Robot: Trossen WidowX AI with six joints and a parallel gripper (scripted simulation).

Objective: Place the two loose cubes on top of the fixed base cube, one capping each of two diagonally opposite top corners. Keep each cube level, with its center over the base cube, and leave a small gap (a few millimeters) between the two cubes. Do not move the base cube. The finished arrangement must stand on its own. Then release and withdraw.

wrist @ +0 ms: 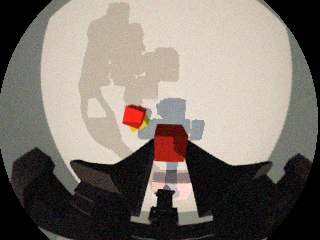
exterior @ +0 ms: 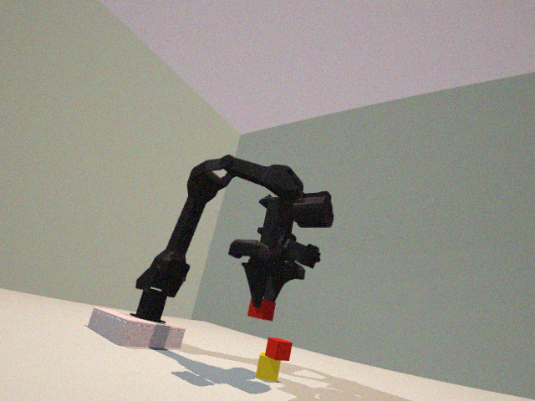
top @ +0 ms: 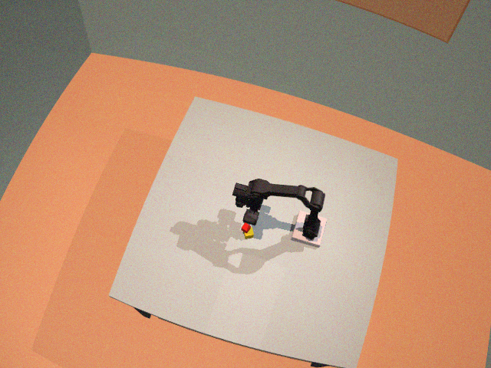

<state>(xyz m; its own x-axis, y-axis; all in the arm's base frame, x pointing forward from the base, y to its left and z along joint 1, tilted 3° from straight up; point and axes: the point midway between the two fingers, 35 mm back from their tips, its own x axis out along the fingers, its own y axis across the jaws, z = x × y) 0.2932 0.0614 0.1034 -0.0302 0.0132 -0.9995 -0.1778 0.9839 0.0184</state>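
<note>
Now: gripper tip 60 mm to the right of the red cube and 70 mm above it. From my gripper tip the other things lie so: yellow cube 20 mm behind, 70 mm to the left, 100 mm below.
</note>
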